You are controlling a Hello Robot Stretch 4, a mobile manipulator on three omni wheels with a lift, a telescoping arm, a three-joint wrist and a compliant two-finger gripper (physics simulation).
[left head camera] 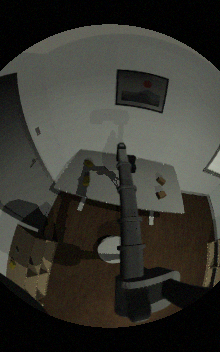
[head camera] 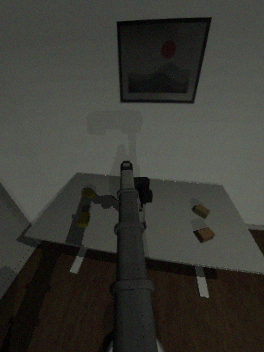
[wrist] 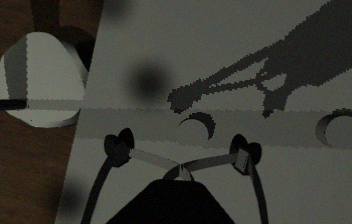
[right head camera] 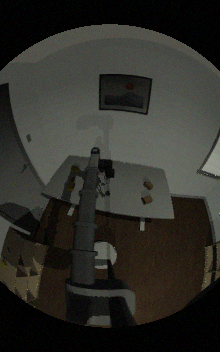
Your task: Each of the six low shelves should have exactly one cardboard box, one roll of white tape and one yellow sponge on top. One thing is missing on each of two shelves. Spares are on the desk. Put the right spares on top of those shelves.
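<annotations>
The desk point(left head camera: 103, 174) is at a distance of 1.10 m from the lens.
</annotations>
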